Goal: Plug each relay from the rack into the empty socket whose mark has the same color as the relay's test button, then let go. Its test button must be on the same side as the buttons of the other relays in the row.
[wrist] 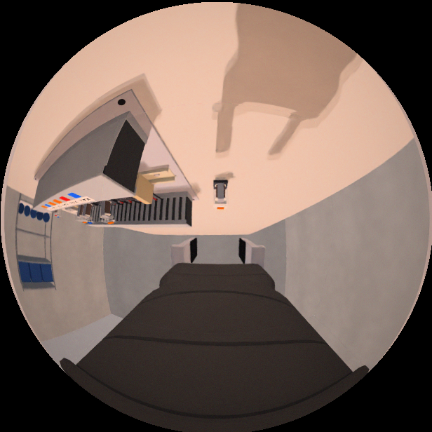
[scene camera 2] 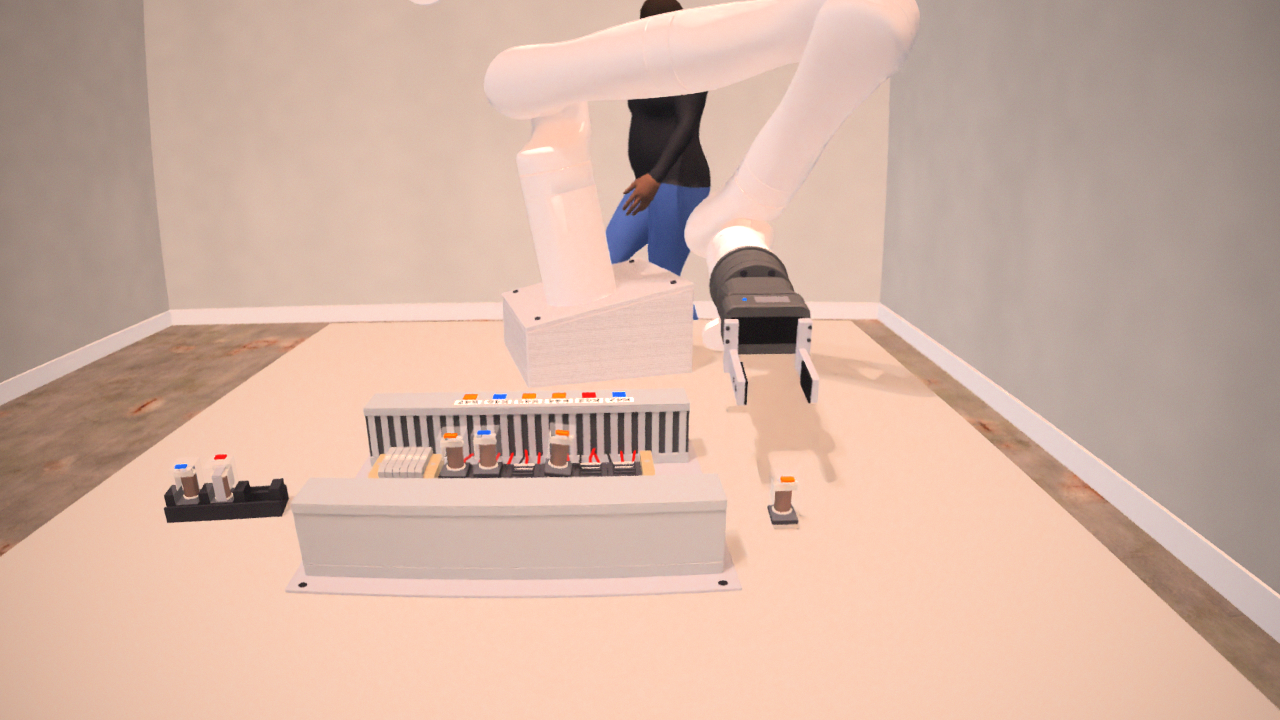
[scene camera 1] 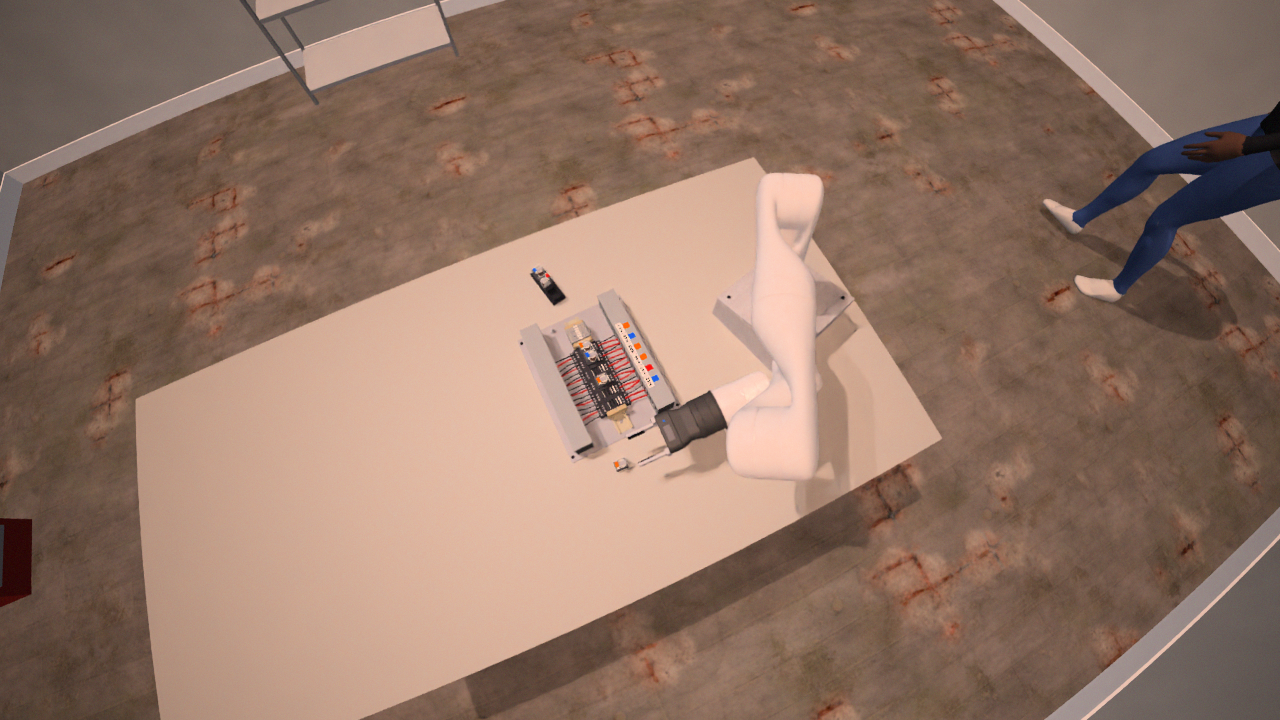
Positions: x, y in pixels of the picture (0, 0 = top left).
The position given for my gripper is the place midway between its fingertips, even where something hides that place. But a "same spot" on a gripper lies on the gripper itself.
Scene:
My gripper shows in the wrist view [217, 246], in scene camera 2 and in scene camera 1. One and the same spot on my gripper: [scene camera 1: 699, 418] is [scene camera 2: 764, 262].

